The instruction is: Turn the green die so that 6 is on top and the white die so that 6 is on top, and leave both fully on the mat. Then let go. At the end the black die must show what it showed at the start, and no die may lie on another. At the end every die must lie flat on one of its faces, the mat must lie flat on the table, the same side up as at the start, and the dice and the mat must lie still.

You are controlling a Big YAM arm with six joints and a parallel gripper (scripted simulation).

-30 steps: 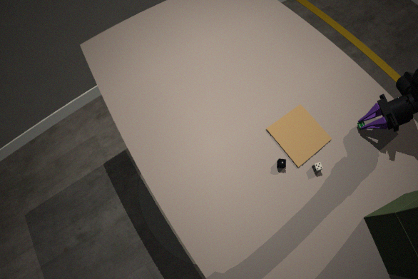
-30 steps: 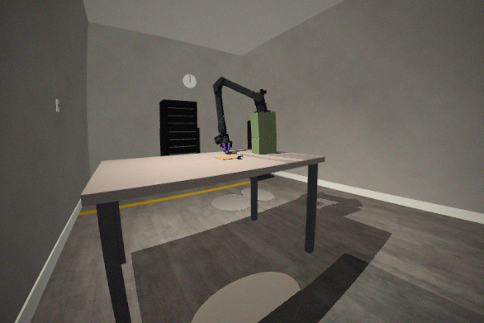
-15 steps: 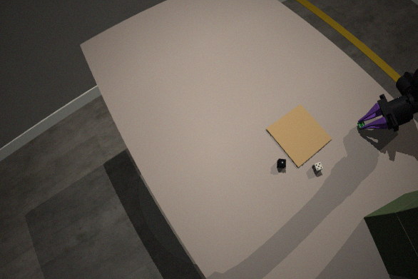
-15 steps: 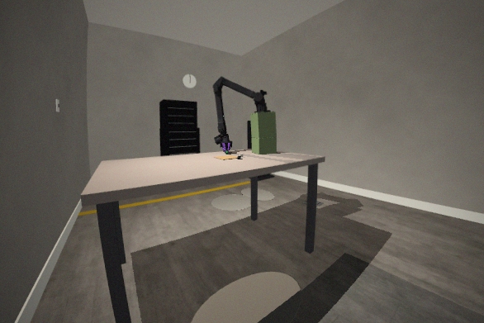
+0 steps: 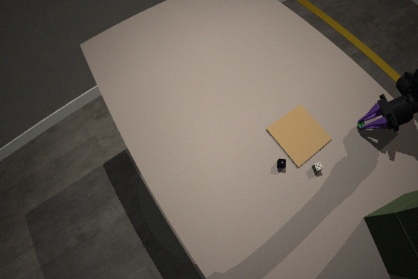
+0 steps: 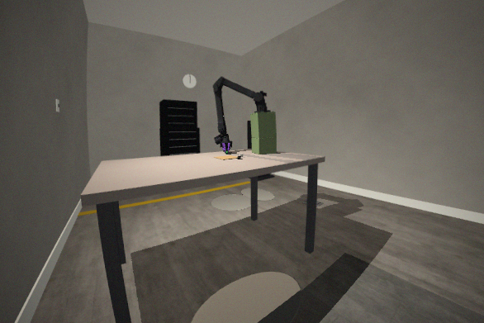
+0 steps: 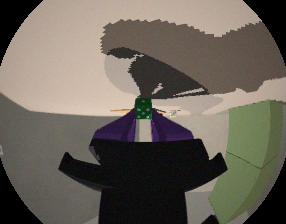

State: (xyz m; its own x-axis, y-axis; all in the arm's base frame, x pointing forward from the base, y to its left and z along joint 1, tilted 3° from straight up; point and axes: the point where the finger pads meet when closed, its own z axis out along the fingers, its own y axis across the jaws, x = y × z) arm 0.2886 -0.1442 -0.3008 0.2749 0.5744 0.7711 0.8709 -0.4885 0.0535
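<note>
Now: the green die 10 mm below my hand. Round my hand: black die 80 mm ahead, 270 mm to the left, 10 mm below; tan mat 110 mm ahead, 170 mm to the left, 20 mm below; white die 200 mm to the left, 10 mm below.
</note>
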